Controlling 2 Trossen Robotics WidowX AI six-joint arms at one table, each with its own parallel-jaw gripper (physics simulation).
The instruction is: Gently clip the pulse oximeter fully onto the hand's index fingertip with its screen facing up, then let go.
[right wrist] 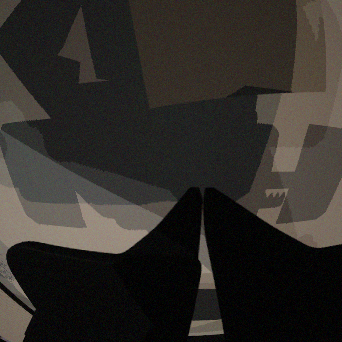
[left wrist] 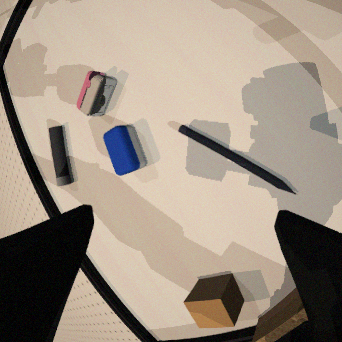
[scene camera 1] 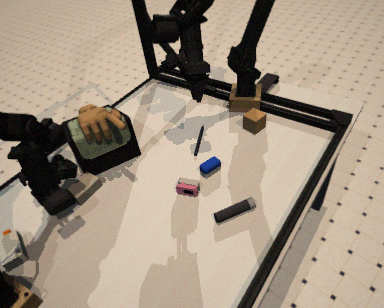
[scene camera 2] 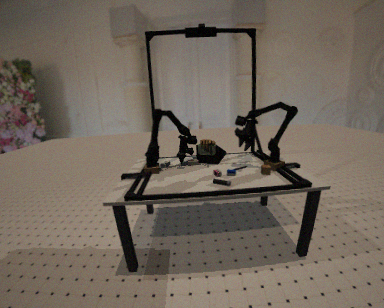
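Seen in the pictures: left gripper, between the fingertips: [left wrist: 188,218] [scene camera 1: 196,101] [scene camera 2: 242,149]; right gripper, between the fingertips: [right wrist: 200,196] [scene camera 2: 181,164]; left arm's base, origin of its link: [left wrist: 304,341] [scene camera 1: 245,91] [scene camera 2: 274,161]; right arm's base, origin of its link: [scene camera 2: 151,165].
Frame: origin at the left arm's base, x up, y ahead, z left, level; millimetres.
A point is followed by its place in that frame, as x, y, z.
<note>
The pulse oximeter [scene camera 1: 187,189] @[-23, 416, -110] [scene camera 2: 217,173] @[-27, 415, -89] [left wrist: 92,95] @[-19, 386, -114], a small pink and grey clip, lies on the table, its pink face with the dark screen turned sideways toward scene camera 1. The tan hand [scene camera 1: 97,120] @[131, 347, -339] [scene camera 2: 207,145] @[103, 354, -310] rests on a green and black stand at the back left; nothing is clipped on the fingers that show. My left gripper [scene camera 1: 198,99] @[89, 191, -120] [scene camera 2: 245,146] @[89, 191, -120] [left wrist: 188,218] @[89, 191, -120] is open and empty, high above the table's back. My right gripper [scene camera 1: 54,211] @[-45, 514, -442] [scene camera 2: 182,161] @[-45, 514, -442] [right wrist: 200,196] @[-45, 514, -442] is shut and empty, low in front of the stand, away from the oximeter.
A blue block [scene camera 1: 210,165] @[-17, 333, -65] [left wrist: 120,150] @[-18, 314, -72], a dark flashlight [scene camera 1: 232,211] @[-27, 464, 9] [left wrist: 60,155] @[-33, 443, 7] and a black pen [scene camera 1: 199,140] @[-42, 209, -121] [left wrist: 235,157] @[-41, 200, -124] lie around the oximeter. A wooden cube [scene camera 1: 254,121] @[-2, 156, 39] [left wrist: 210,305] @[0, 132, 21] is near the back frame. A flat grey-brown block [scene camera 1: 82,191] @[-20, 458, -385] lies beside my right gripper.
</note>
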